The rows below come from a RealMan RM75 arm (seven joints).
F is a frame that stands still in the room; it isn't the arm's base.
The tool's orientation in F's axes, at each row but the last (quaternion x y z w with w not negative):
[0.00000 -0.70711 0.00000 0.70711]
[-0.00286 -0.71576 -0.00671 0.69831]
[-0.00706 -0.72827 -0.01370 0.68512]
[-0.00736 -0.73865 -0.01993 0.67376]
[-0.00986 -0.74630 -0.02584 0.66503]
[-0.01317 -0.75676 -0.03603 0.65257]
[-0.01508 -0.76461 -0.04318 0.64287]
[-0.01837 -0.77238 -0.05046 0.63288]
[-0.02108 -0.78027 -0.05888 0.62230]
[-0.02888 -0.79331 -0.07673 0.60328]
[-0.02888 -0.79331 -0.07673 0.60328]
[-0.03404 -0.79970 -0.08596 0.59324]
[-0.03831 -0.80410 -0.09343 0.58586]
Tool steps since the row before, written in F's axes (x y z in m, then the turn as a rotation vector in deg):
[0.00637 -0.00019 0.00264 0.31 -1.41 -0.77]
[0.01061 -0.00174 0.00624 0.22 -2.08 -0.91]
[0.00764 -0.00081 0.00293 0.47 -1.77 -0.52]
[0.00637 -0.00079 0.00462 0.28 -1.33 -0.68]
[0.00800 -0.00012 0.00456 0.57 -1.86 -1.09]
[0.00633 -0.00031 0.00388 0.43 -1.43 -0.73]
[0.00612 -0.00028 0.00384 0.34 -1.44 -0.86]
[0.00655 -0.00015 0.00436 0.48 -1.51 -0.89]
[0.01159 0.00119 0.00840 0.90 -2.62 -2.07]
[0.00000 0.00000 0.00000 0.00 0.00 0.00]
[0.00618 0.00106 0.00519 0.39 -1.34 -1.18]
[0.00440 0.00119 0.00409 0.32 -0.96 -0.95]
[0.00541 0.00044 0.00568 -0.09 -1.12 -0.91]
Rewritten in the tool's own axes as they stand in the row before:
[0.00264 -0.00019 -0.00637 -0.77 -1.41 -0.31]
[0.00598 -0.00156 -0.01078 -0.90 -2.08 -0.23]
[0.00246 -0.00056 -0.00782 -0.53 -1.76 -0.49]
[0.00403 -0.00046 -0.00679 -0.68 -1.33 -0.27]
[0.00361 0.00039 -0.00846 -1.11 -1.86 -0.54]
[0.00291 0.00026 -0.00683 -0.75 -1.42 -0.42]
[0.00273 0.00038 -0.00668 -0.86 -1.45 -0.31]
[0.00298 0.00069 -0.00725 -0.91 -1.51 -0.45]
[0.00553 0.00296 -0.01292 -2.11 -2.64 -0.73]
[0.00000 0.00000 0.00000 0.00 0.00 0.00]
[0.00327 0.00235 -0.00707 -1.18 -1.37 -0.27]
[0.00256 0.00226 -0.00509 -0.96 -0.99 -0.21]
[0.00369 0.00196 -0.00665 -0.78 -1.21 0.14]

